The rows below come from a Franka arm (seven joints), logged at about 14 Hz.
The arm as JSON. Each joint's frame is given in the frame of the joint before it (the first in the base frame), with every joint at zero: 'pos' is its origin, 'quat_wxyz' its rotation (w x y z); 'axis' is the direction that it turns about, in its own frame. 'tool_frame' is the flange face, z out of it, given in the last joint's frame.
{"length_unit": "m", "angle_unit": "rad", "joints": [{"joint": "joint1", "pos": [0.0, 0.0, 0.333], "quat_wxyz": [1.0, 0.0, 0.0, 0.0], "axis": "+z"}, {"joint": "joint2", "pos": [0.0, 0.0, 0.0], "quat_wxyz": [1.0, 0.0, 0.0, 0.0], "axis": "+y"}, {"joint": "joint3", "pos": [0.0, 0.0, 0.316], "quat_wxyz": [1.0, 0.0, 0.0, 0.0], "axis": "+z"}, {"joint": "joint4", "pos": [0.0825, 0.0, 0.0], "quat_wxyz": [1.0, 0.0, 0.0, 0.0], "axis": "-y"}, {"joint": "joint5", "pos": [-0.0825, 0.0, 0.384], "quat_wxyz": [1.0, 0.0, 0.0, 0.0], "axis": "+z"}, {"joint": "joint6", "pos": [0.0, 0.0, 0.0], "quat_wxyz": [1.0, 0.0, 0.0, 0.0], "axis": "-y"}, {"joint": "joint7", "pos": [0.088, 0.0, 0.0], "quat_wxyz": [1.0, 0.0, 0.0, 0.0], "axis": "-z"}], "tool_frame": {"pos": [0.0, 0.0, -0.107], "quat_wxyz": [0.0, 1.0, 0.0, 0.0]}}
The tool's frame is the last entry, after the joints.
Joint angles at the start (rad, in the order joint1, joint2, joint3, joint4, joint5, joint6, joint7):
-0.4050, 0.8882, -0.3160, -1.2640, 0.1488, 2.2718, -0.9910
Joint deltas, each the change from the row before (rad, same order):
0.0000, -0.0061, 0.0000, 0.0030, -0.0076, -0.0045, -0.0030
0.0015, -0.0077, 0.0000, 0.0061, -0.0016, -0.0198, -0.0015
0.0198, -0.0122, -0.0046, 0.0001, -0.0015, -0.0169, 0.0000
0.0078, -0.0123, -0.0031, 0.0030, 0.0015, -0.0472, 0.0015
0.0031, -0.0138, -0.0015, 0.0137, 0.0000, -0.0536, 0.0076
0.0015, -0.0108, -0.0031, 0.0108, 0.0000, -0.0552, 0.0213
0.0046, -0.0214, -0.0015, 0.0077, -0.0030, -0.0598, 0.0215
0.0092, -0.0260, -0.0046, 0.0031, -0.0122, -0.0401, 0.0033
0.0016, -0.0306, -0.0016, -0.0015, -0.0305, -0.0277, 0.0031
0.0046, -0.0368, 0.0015, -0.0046, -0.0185, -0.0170, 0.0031
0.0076, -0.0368, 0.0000, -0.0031, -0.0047, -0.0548, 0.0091
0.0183, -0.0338, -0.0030, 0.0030, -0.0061, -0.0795, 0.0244
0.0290, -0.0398, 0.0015, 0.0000, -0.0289, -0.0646, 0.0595
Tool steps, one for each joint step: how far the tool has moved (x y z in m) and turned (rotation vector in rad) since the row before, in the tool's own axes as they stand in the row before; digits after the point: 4 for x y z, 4 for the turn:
0.0005, 0.0015, -0.0053, -0.0058, -0.0010, -0.0073
0.0014, 0.0003, -0.0066, 0.0060, -0.0021, -0.0034
0.0097, -0.0063, -0.0096, 0.0025, -0.0002, -0.0159
0.0017, -0.0039, -0.0071, 0.0279, -0.0143, -0.0020
0.0010, -0.0012, -0.0119, 0.0242, -0.0112, 0.0058
-0.0017, -0.0015, -0.0083, 0.0287, -0.0176, 0.0219
-0.0008, -0.0036, -0.0145, 0.0270, -0.0156, 0.0182
-0.0004, -0.0036, -0.0179, 0.0048, -0.0116, -0.0050
-0.0054, 0.0002, -0.0192, -0.0125, -0.0165, -0.0049
-0.0029, -0.0019, -0.0231, -0.0148, 0.0033, -0.0037
-0.0039, -0.0066, -0.0207, 0.0210, -0.0084, 0.0054
-0.0008, -0.0130, -0.0202, 0.0341, -0.0240, 0.0112
0.0030, -0.0186, -0.0244, 0.0062, -0.0280, 0.0289

